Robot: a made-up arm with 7 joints. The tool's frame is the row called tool. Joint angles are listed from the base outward.
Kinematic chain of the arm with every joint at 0, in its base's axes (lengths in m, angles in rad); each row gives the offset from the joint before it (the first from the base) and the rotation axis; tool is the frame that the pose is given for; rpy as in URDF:
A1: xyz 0.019 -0.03 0.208 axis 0 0.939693 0.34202
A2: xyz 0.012 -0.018 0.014 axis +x
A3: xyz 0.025 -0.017 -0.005 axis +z
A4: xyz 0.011 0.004 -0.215 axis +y
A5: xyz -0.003 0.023 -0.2 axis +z
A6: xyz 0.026 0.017 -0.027 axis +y
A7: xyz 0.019 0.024 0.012 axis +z
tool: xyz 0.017 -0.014 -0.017 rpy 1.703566 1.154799 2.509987
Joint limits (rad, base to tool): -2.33..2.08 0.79..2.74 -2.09..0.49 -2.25..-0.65 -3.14..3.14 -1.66..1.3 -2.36..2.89
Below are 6 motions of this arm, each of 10 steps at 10 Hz.
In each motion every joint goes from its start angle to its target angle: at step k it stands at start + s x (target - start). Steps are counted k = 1, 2, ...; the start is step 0. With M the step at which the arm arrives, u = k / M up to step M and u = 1 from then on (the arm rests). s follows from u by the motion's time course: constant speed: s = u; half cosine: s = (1 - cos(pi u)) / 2; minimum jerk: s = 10 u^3 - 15 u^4 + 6 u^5.
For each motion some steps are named. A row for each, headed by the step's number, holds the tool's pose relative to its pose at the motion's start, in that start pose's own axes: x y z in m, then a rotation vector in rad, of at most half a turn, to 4 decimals.
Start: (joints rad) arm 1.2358 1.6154 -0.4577 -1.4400 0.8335 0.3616 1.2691
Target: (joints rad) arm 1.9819 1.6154 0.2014 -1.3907 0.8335 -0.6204 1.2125
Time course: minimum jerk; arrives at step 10
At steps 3, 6, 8, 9, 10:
3: 0.0005 0.0134 0.0108 0.0144 0.0419 -0.1183
6: -0.0061 0.0615 0.0451 0.0913 0.1272 -0.5043
8: -0.0139 0.0869 0.0612 0.1549 0.1511 -0.6979
9: -0.0156 0.0917 0.0641 0.1692 0.1549 -0.7345
10: -0.0159 0.0925 0.0646 0.1718 0.1556 -0.7409

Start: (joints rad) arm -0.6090 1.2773 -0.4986 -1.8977 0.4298 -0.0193 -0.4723
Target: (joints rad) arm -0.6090 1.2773 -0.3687 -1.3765 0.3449 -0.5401 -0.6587
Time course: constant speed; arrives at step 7
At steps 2, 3, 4, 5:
2: 0.0085 0.0266 -0.0188 0.0618 -0.0859 0.0817
3: 0.0110 0.0406 -0.0282 0.0964 -0.1271 0.1213
4: 0.0124 0.0549 -0.0374 0.1334 -0.1669 0.1599
5: 0.0126 0.0695 -0.0466 0.1725 -0.2052 0.1974

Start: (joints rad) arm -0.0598 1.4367 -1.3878 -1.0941 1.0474 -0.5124 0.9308
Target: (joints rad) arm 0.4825 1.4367 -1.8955 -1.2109 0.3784 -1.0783 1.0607
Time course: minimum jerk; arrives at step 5
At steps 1, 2, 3, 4, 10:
1: 0.0052 0.0137 -0.0096 0.0383 0.0396 0.0250
2: 0.0168 0.0789 -0.0539 0.1814 0.2600 0.1291
3: -0.0014 0.1722 -0.1160 0.2800 0.6677 0.2531
4: -0.0381 0.2315 -0.1564 0.2602 1.0039 0.3242
10: -0.0486 0.2433 -0.1647 0.2445 1.0820 0.3380

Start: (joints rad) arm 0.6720 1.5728 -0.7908 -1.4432 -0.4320 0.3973 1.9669
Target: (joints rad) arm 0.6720 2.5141 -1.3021 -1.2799 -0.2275 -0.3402 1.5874
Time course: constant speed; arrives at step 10
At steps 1, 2, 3, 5, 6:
1: 0.0040 0.0138 0.0154 0.1117 -0.0151 0.0480
2: 0.0060 0.0278 0.0327 0.2166 -0.0282 0.1013
3: 0.0058 0.0419 0.0518 0.3142 -0.0392 0.1595
5: -0.0024 0.0693 0.0945 0.4858 -0.0550 0.2875
6: -0.0109 0.0820 0.1174 0.5591 -0.0599 0.3559

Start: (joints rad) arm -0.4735 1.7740 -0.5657 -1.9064 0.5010 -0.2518 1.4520
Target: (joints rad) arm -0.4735 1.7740 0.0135 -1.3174 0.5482 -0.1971 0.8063
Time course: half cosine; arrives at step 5
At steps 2, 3, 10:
2: -0.0373 -0.0178 0.0417 0.1839 -0.3735 -0.0401
3: -0.0820 -0.0293 0.0732 0.2996 -0.7095 -0.0450
10: -0.1415 -0.0332 0.0997 0.3659 -1.0766 -0.0113

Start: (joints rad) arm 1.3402 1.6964 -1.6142 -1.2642 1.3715 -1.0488 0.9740
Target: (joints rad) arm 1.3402 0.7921 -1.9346 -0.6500 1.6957 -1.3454 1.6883
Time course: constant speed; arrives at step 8
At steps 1, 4, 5, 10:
1: 0.0199 0.0220 -0.0110 -0.1218 0.0584 -0.0152
4: 0.0756 0.0781 -0.0624 -0.4511 0.2483 -0.0630
5: 0.0923 0.0926 -0.0849 -0.5500 0.3182 -0.0812
10: 0.1355 0.1207 -0.1647 -0.8200 0.5558 -0.1476

